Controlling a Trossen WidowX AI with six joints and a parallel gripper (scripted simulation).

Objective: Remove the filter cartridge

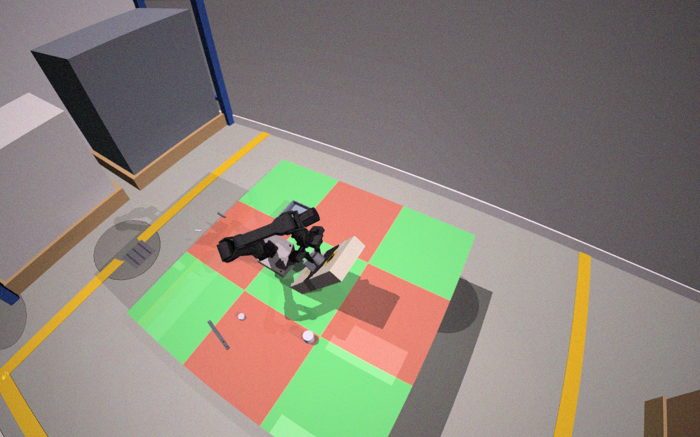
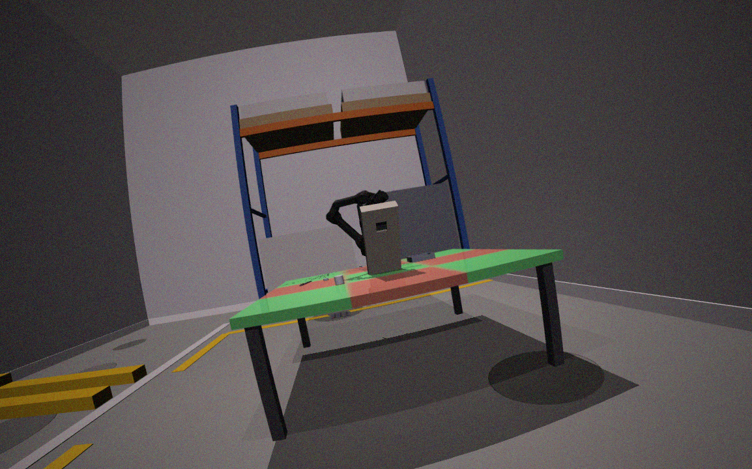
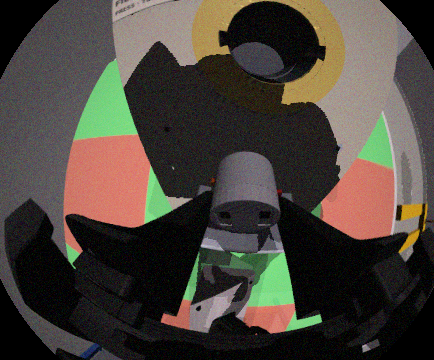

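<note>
Now: the beige service panel 40 mm ahead of my gripper tip and 20 mm below it. Round my gripper tip: grey tray (380 mm behind, 220 mm to the left, 200 mm below); round filter cartridge (right at my gripper tip).
</note>
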